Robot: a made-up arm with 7 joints.
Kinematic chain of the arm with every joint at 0, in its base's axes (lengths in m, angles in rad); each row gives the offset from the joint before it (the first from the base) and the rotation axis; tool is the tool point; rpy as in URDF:
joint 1: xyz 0.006 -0.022 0.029 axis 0 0.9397 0.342
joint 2: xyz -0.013 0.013 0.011 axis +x
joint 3: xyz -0.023 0 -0.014 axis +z
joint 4: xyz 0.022 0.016 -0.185 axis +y
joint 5: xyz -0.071 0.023 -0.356 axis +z
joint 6: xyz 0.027 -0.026 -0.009 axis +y
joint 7: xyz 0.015 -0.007 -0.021 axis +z
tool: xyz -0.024 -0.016 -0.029 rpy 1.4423 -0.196 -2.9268
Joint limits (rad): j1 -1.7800..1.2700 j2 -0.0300..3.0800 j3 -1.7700..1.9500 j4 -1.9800..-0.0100 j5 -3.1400..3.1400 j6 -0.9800..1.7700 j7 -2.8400..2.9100
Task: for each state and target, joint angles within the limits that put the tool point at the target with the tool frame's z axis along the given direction. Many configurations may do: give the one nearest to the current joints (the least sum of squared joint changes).
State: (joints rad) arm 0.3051 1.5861 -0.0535 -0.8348 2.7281 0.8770 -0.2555
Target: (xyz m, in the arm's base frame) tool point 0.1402 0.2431 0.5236 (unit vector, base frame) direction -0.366 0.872 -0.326
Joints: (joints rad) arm -0.1353 2.4582 0.1192 -0.6448 2.5702 0.9764 -0.1971
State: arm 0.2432 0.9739 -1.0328 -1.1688 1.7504 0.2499 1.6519
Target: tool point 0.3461 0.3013 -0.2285 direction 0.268 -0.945 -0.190
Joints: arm 0.0460 0.9482 -0.4238 -1.2116 2.0248 -0.4455 1.9032
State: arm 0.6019 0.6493 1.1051 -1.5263 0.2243 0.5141 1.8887
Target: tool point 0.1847 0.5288 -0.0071 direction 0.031 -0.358 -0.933
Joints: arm 0.0498 0.9177 0.9345 -1.0174 0.0553 0.4688 2.0165
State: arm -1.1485 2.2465 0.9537 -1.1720 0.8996 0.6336 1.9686
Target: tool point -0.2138 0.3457 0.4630 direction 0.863 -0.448 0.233
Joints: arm -0.8809 2.0419 0.9505 -0.7189 0.9795 0.0999 2.3652
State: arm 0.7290 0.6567 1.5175 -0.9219 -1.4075 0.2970 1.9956
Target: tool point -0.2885 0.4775 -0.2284 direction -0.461 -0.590 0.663
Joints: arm 0.6561 0.5819 1.2469 -0.8224 -1.6981 0.6026 1.4947
